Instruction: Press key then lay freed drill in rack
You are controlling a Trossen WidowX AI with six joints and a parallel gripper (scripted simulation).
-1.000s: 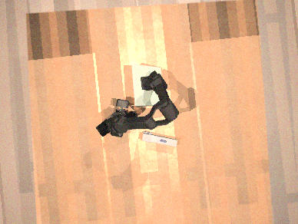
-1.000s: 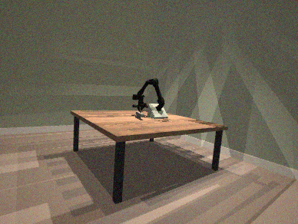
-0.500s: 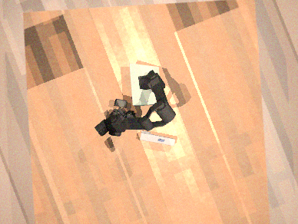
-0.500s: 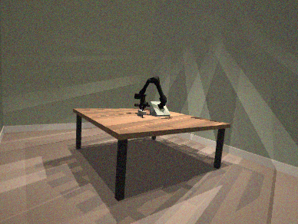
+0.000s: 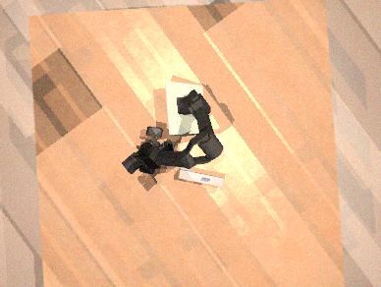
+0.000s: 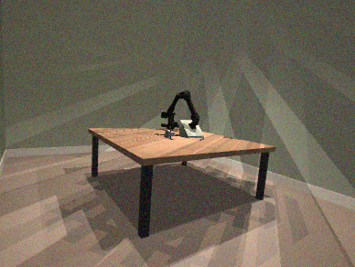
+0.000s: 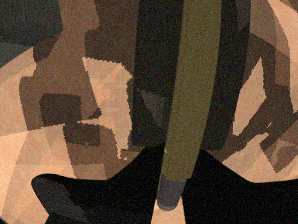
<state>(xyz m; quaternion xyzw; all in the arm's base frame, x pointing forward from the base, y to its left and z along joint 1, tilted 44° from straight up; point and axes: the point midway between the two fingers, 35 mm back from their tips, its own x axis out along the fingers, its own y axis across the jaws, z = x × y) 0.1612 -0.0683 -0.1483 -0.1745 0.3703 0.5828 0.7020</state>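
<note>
Now: the drill 10 mm ahead of my gripper tip, 40 mm to the left of it and 40 mm above it. Also, from my gripper tip: small olive block (20 mm ahead, 50 mm to the left, 10 mm above); light grey block (140 mm ahead, 180 mm to the left, 30 mm above).
</note>
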